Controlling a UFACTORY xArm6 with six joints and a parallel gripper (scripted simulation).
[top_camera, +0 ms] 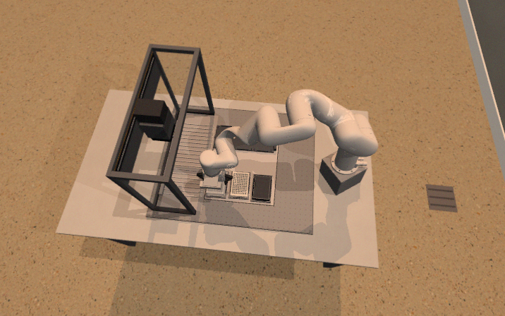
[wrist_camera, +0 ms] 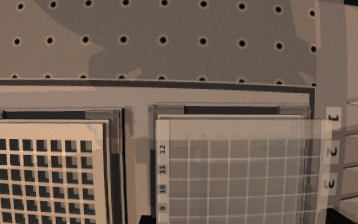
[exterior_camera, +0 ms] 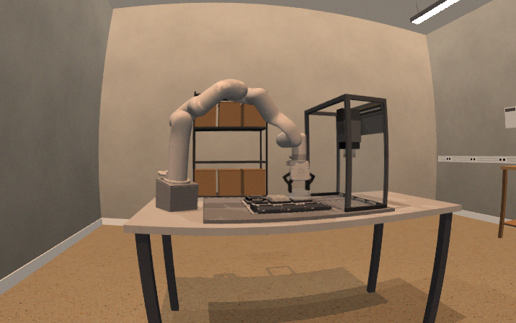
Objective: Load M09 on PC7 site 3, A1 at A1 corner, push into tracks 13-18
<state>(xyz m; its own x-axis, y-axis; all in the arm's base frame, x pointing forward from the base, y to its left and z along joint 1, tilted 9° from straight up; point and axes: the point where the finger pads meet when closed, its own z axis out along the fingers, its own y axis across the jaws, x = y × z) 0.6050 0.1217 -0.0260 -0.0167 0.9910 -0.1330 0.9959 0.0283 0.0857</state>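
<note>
The deep-well block M09 lies 2 cm below my hand. Round my hand: white 96-well plate M06: 11 cm behind, 1 cm to the right, 3 cm below; nest S3: 5 cm below; dark plate M60: 22 cm behind, 3 cm below.
</note>
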